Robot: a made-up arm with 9 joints.
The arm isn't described. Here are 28 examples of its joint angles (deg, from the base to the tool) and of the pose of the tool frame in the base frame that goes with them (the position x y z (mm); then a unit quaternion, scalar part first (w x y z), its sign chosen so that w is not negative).
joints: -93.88 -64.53 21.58 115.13 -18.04 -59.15 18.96 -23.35 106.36
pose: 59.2 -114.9 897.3 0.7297 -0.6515 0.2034 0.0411
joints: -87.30 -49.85 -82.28 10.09 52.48 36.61 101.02 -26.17 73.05
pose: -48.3 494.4 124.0 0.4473 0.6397 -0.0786 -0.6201
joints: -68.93 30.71 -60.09 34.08 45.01 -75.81 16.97 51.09 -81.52
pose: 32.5 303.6 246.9 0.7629 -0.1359 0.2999 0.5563
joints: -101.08 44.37 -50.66 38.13 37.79 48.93 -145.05 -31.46 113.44
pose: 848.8 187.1 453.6 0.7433 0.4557 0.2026 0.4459
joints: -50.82 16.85 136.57 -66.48 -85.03 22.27 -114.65 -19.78 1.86
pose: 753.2 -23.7 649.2 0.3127 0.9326 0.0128 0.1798
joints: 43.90 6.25 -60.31 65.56 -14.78 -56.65 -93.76 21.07 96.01
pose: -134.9 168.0 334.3 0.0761 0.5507 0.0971 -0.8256
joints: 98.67 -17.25 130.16 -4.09 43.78 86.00 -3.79 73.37 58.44
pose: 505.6 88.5 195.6 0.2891 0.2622 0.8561 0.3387
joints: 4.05 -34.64 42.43 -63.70 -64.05 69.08 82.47 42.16 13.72
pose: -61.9 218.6 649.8 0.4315 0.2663 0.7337 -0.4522
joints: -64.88 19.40 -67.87 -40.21 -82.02 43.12 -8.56 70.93 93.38
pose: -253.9 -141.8 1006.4 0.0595 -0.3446 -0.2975 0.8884
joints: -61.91 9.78 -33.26 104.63 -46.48 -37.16 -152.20 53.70 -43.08
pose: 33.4 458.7 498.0 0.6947 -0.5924 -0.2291 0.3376
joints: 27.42 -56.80 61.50 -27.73 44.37 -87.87 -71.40 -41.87 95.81
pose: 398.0 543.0 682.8 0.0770 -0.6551 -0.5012 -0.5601
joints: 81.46 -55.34 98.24 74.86 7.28 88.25 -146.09 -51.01 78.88
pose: 312.8 52.4 -137.3 0.1388 0.6633 -0.6066 -0.4157
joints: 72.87 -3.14 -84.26 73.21 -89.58 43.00 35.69 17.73 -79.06
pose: 342.2 371.8 780.0 0.6377 0.7348 0.1181 0.1987
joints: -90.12 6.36 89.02 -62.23 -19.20 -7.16 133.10 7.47 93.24
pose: -479.9 -721.9 498.8 0.2153 0.2483 0.9444 0.0111
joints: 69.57 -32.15 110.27 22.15 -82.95 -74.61 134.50 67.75 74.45
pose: 850.1 365.1 821.8 0.3980 -0.7284 0.1994 0.5208
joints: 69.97 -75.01 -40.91 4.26 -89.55 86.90 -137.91 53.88 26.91
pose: 560.7 568.8 594.6 0.9040 0.2862 0.1169 0.2951
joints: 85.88 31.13 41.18 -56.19 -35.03 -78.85 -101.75 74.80 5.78
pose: 827.6 319.1 549.5 0.6995 0.4677 0.4049 0.3578
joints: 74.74 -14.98 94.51 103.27 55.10 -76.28 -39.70 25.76 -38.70
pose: 184.3 -134.8 884.2 0.1649 -0.2690 0.8374 -0.4463
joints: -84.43 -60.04 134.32 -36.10 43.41 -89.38 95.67 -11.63 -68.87
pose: -146.8 290.1 939.6 0.0434 -0.2633 -0.9504 -0.1596
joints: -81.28 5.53 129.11 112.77 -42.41 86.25 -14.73 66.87 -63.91
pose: -192.1 -437.0 600.7 0.7091 -0.0359 0.0051 -0.7041
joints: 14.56 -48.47 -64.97 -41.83 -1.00 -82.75 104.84 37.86 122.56
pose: 56.4 610.1 187.0 0.2843 -0.2349 -0.5733 -0.7317
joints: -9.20 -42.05 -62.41 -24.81 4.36 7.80 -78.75 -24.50 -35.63
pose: 645.6 452.7 690.2 0.5310 -0.8331 0.0335 -0.1509
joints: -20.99 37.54 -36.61 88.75 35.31 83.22 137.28 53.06 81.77
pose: 443.3 202.6 1104.5 0.0646 0.7757 -0.5264 0.3420
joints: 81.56 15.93 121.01 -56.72 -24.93 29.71 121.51 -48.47 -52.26
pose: 1028.5 530.1 730.8 0.9908 0.1098 -0.0641 0.0466
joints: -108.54 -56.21 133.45 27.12 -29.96 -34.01 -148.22 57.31 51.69
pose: -476.4 -356.4 635.2 0.0410 -0.1359 0.9806 0.1352
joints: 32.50 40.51 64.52 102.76 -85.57 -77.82 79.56 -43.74 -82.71
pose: 72.4 428.3 737.6 0.6339 -0.0512 0.6768 0.3707
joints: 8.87 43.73 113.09 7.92 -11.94 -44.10 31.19 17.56 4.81
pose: -131.7 -256.2 904.7 0.5453 0.0795 0.8152 -0.1784
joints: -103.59 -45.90 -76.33 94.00 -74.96 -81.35 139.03 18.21 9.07
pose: -95.4 301.0 123.1 0.2610 -0.2285 -0.0372 0.9372
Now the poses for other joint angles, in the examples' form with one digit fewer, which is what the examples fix.
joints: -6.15 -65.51 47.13 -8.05 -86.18 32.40 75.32 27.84 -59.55
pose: 241 434 825 0.181 -0.106 -0.961 0.179
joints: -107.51 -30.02 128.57 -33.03 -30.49 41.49 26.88 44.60 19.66
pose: 0 -276 309 0.768 0.312 0.377 0.412
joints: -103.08 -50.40 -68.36 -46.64 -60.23 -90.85 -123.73 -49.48 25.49
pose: 433 -227 26 0.674 0.082 0.713 0.176
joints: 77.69 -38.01 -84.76 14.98 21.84 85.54 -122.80 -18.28 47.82
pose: -7 166 1290 0.210 -0.486 0.072 -0.845
